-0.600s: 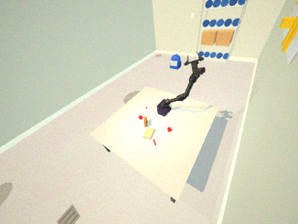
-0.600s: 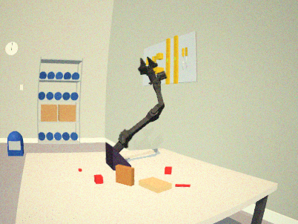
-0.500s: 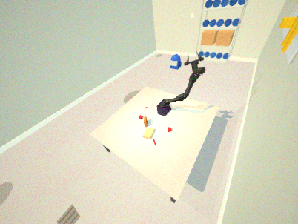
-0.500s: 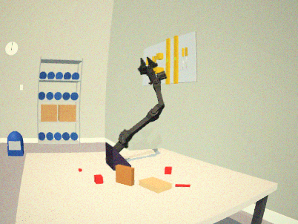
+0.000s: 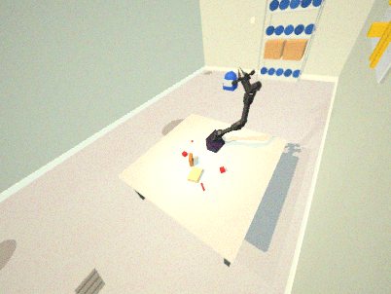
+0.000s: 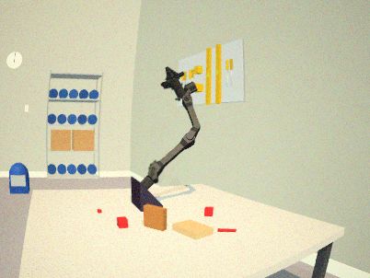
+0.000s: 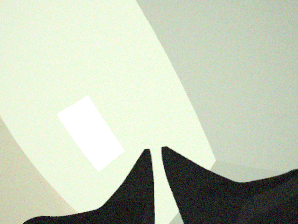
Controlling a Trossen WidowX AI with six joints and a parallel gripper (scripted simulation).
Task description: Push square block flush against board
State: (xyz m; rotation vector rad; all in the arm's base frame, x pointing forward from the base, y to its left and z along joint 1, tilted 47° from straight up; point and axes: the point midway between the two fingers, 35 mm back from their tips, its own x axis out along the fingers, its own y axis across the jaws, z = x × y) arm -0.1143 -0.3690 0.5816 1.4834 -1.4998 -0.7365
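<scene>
Now: gripper tip 50 cm short of the square block, 18 cm to the left of it and 75 cm above it. The rest, counted from my gripper tip: thin red strip: 64 cm ahead, 9 cm to the left, 79 cm below; board: 59 cm ahead, 4 cm to the right, 78 cm below; tiny red piece: 26 cm ahead, 41 cm to the right, 79 cm below.
</scene>
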